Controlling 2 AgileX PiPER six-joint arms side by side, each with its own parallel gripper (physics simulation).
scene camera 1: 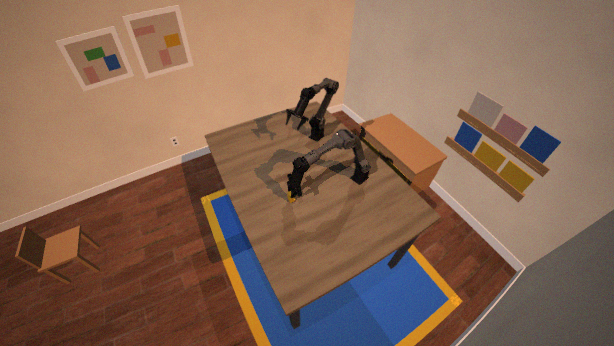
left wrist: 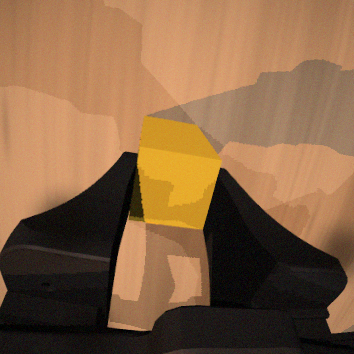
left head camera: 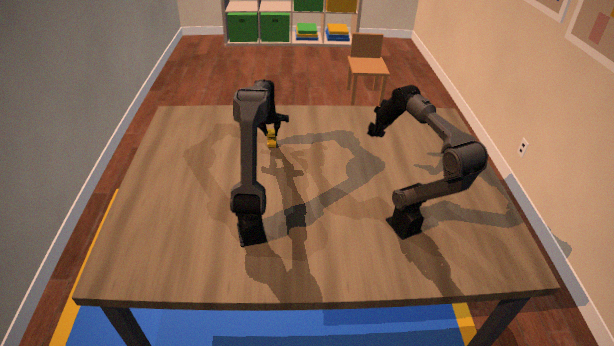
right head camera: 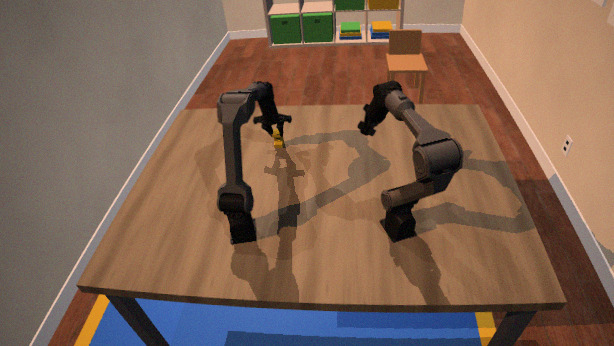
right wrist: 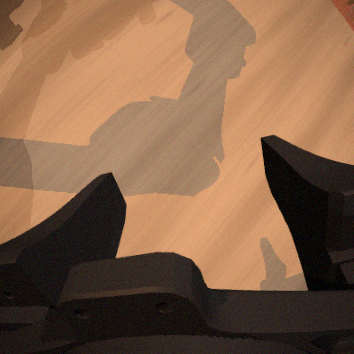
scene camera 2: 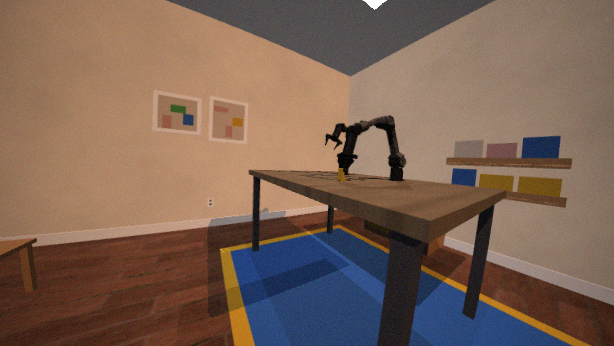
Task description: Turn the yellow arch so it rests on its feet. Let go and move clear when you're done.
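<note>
The yellow arch (left head camera: pixel 271 143) (right head camera: pixel 278 143) (scene camera 1: pixel 292 199) (scene camera 2: pixel 341 175) (left wrist: pixel 177 187) appears to stand on one end on the table, its notch facing sideways rather than down. In the left wrist view, my left gripper (left wrist: pixel 171 177) has a finger against each side of its upper part and is shut on it. The fingers partly hide the arch in the head views. My right gripper (right wrist: pixel 188 173) (scene camera 1: pixel 293 125) (scene camera 2: pixel 331 146) is open and empty, held above the table well away from the arch.
The wooden table (left head camera: pixel 165 260) (right head camera: pixel 175 260) (scene camera 1: pixel 300 280) carries both arms and their shadows. A chair (left head camera: pixel 368 65) (right head camera: pixel 407 63) and a shelf unit with green boxes stand beyond its far edge. An orange-brown cabinet (scene camera 1: pixel 405 140) stands beside the table in scene camera 1.
</note>
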